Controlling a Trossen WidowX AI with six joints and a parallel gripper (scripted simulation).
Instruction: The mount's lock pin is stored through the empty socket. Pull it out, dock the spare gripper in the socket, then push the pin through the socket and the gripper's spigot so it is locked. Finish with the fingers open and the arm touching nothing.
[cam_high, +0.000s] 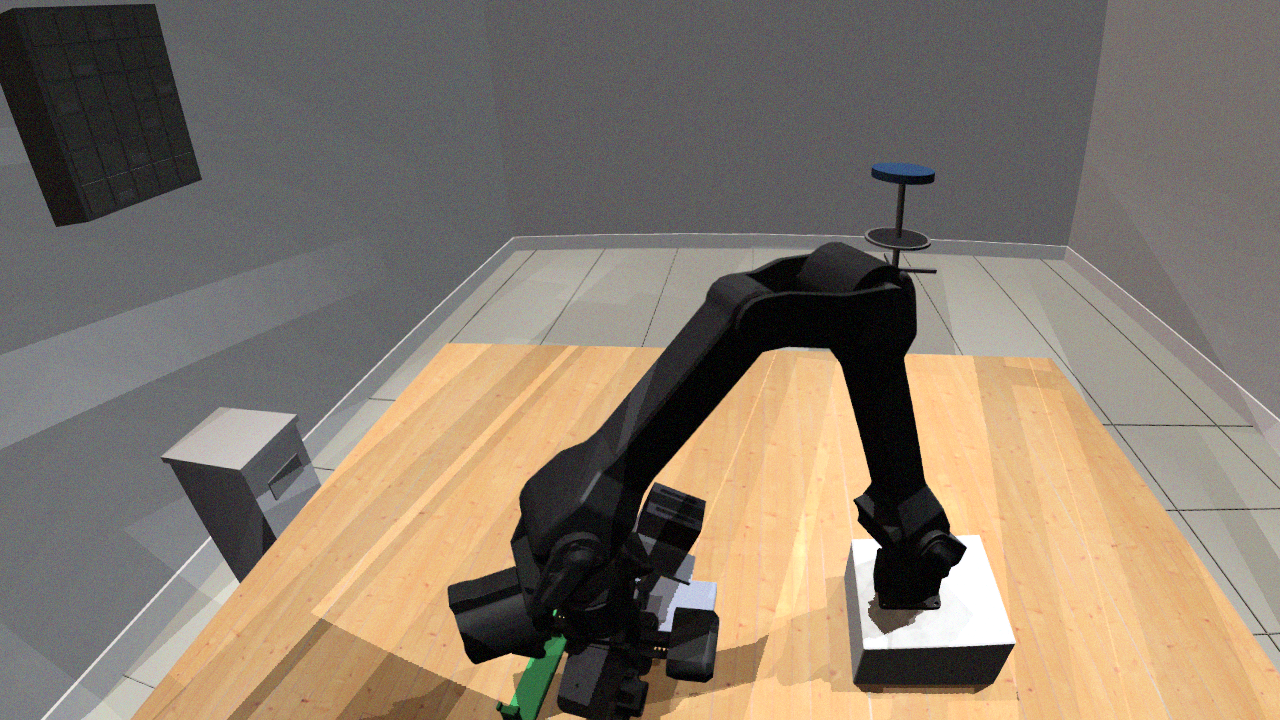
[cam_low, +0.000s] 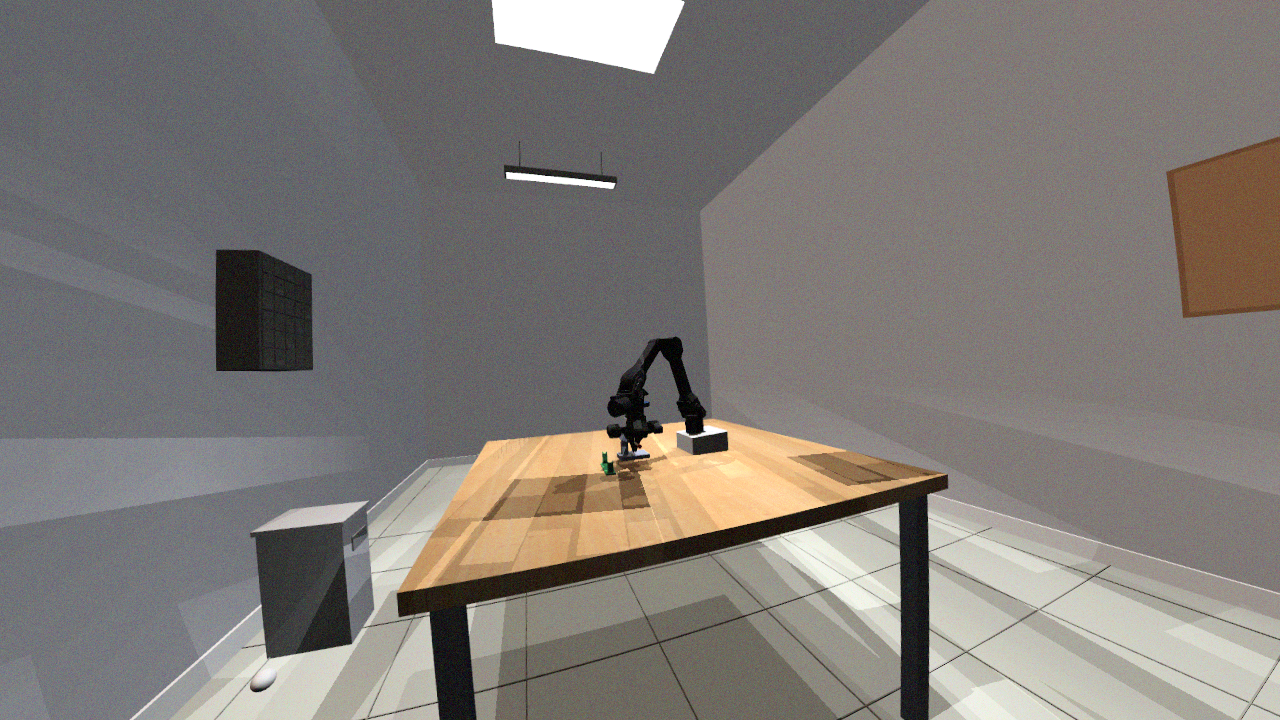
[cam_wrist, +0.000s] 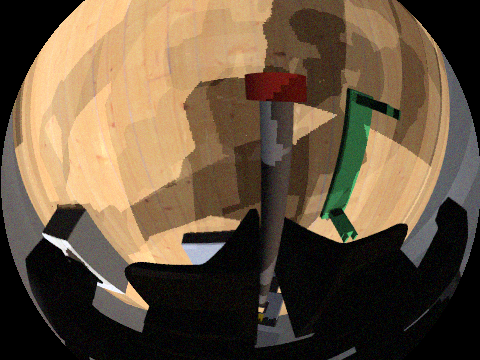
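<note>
My gripper tip is now 110 mm to the left of the grey mount and 10 mm past it. The rest, counted from my gripper tip: spare gripper: 110 mm to the right, 80 mm above, 20 mm behind; then green cradle: 100 mm ahead, 20 mm below, 10 mm to the left.
</note>
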